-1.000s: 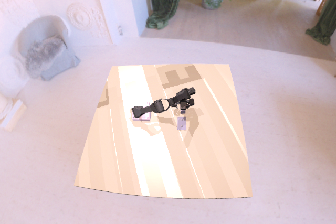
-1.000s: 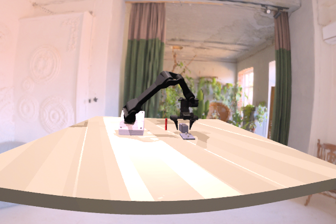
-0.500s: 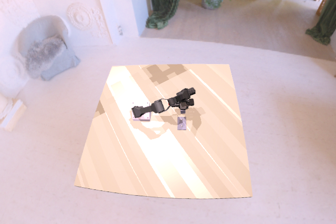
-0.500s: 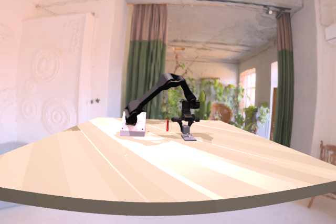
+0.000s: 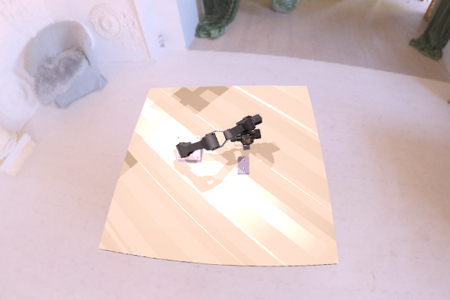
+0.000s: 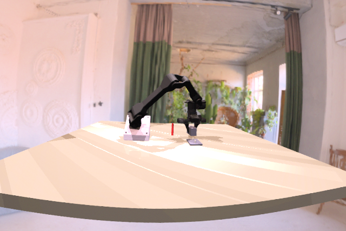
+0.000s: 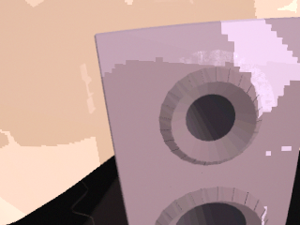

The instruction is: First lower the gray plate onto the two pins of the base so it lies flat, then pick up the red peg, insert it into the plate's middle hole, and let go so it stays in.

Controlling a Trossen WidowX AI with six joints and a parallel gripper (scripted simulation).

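The base is 150 mm to the right of my gripper tip and 20 mm below it. From my gripper tip the other things lie so: gray plate: 30 mm above; then red peg: 130 mm behind, 30 mm to the left, 20 mm above.
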